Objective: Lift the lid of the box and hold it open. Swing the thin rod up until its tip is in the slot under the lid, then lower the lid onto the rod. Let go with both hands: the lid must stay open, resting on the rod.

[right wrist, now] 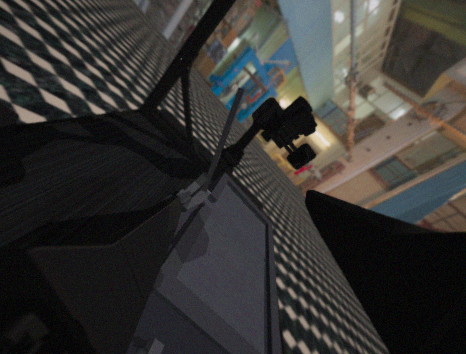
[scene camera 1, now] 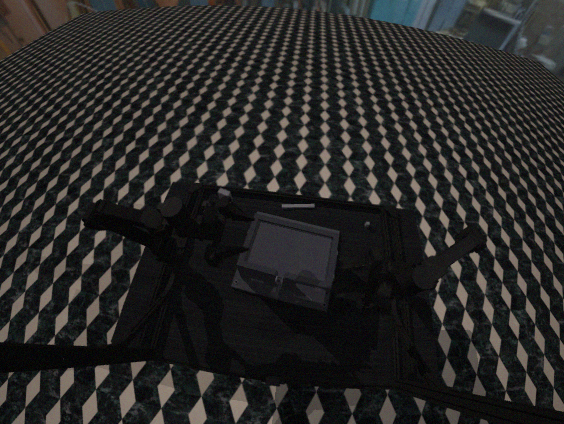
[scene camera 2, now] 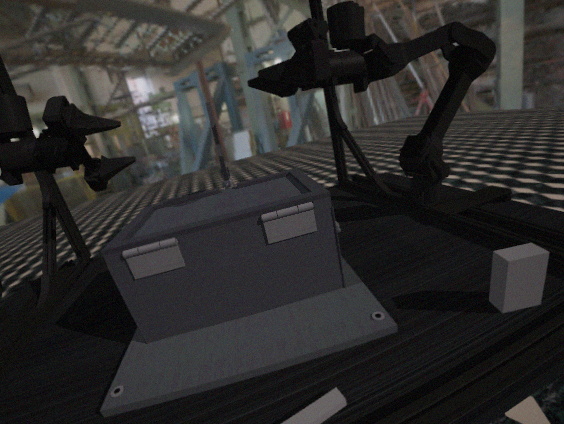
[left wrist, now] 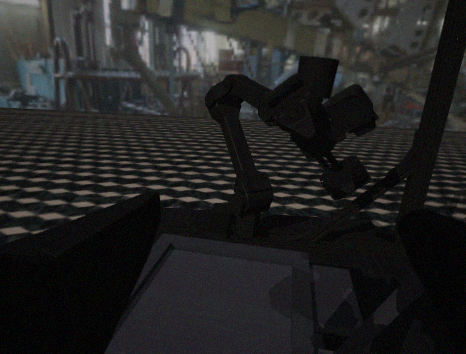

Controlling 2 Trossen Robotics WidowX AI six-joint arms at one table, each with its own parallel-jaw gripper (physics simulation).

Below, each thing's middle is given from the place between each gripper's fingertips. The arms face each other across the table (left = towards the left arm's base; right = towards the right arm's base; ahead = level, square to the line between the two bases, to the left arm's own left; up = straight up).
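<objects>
I find the lid [scene camera 2: 189, 217] 140 mm below my right hand, and it is also 130 mm to the left of that hand and 110 mm ahead of it.
Counted from my left hand, the lid is 19 cm below, 11 cm to the right of it and 2 cm ahead of it.
</objects>
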